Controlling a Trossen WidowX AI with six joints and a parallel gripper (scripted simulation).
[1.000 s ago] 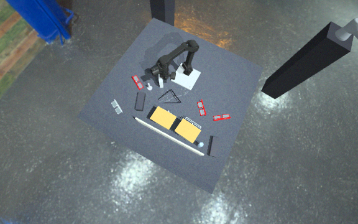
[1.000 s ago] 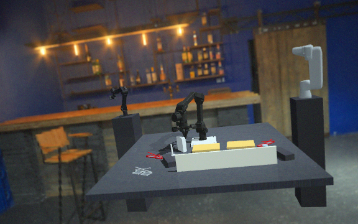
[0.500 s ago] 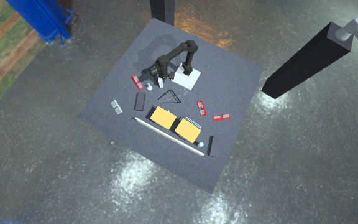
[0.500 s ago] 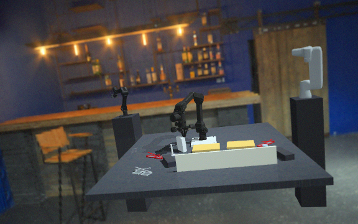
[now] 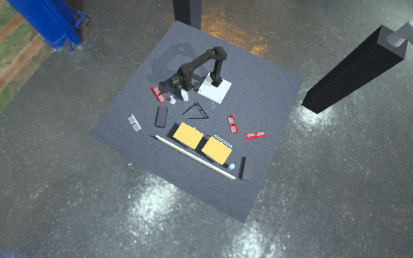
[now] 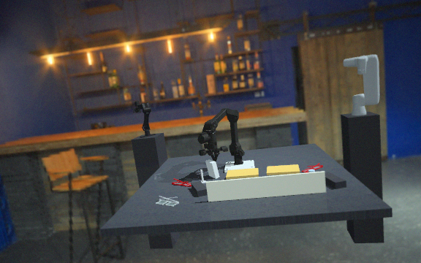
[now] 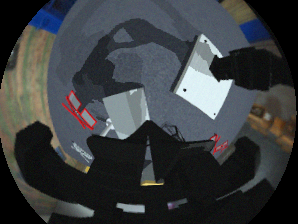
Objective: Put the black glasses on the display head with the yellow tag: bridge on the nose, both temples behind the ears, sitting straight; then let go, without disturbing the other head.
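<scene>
The white block is 30 mm below my gripper tip, 20 mm to the right of it and 10 mm ahead of it. From my gripper tip the other things lie so: white peg: 100 mm ahead, 70 mm to the right, 70 mm below; then long white board: 380 mm ahead, 320 mm to the left, 40 mm below; then pale blue tag: 570 mm to the left, 300 mm ahead, 40 mm below.
</scene>
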